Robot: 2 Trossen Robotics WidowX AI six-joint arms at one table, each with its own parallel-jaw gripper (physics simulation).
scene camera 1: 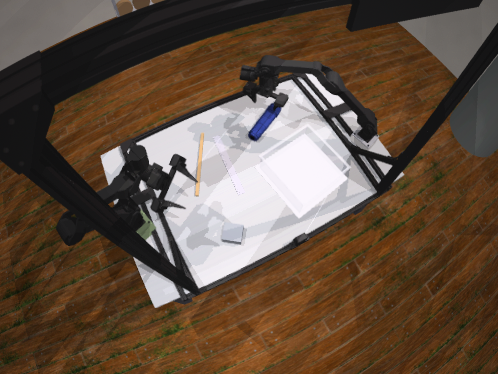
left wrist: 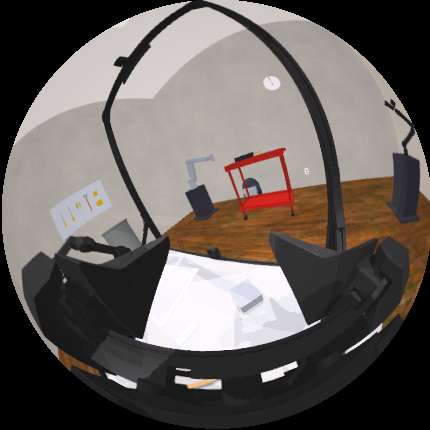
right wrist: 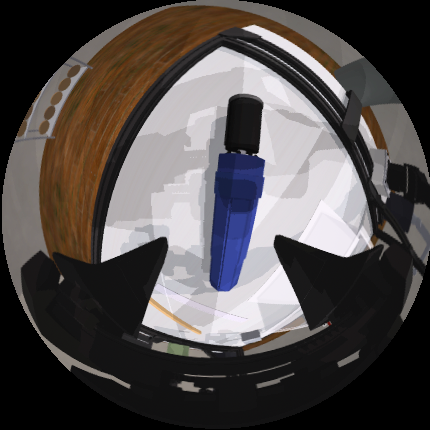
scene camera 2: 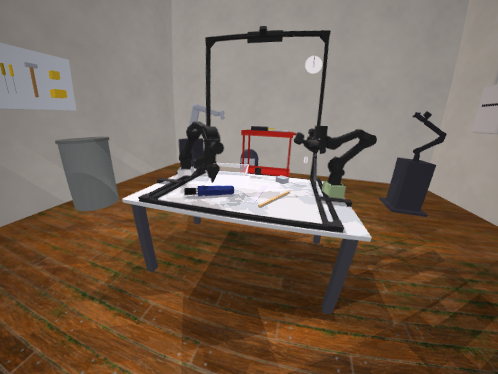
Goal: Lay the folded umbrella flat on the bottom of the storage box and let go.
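The folded umbrella [scene camera 1: 265,121] [scene camera 2: 216,190] [right wrist: 235,220], blue with a black handle, lies on the table. The storage box [scene camera 1: 302,172], clear-walled with a white bottom, stands to its lower right in scene camera 1; the box also shows in the right wrist view [right wrist: 324,225]. Its bottom looks bare. My right gripper [scene camera 1: 266,97] [right wrist: 221,241] is open above the umbrella, apart from it, with the umbrella's blue end between the fingers as seen in the right wrist view. My left gripper [scene camera 1: 190,194] [left wrist: 219,239] is open and empty, at the left side of the table in scene camera 1.
An orange stick [scene camera 1: 199,165] [scene camera 2: 274,199] and a clear ruler-like strip [scene camera 1: 229,165] lie between the left gripper and the box. A grey block [scene camera 1: 233,233] [scene camera 2: 282,179] [left wrist: 246,295] lies near the table's lower edge in scene camera 1. A black frame surrounds the table.
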